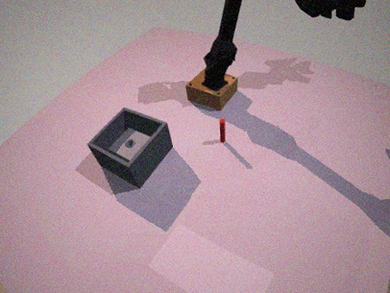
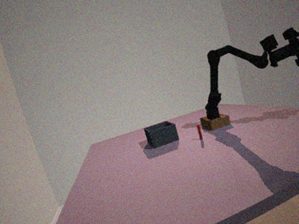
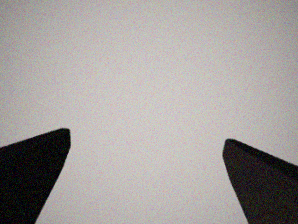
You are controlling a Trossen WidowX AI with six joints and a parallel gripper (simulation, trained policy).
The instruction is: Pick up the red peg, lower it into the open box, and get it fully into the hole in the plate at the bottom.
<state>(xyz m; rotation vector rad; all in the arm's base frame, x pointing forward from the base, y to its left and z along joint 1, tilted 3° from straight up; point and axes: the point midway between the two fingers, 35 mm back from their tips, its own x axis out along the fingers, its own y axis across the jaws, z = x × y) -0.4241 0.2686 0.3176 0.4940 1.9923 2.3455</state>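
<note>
The red peg is 61 cm ahead of my gripper tip, 15 cm to the right of it and 32 cm below it. Round my gripper tip: dark box 81 cm ahead, 31 cm to the right, 33 cm below; grey plate 81 cm ahead, 31 cm to the right, 31 cm below.
</note>
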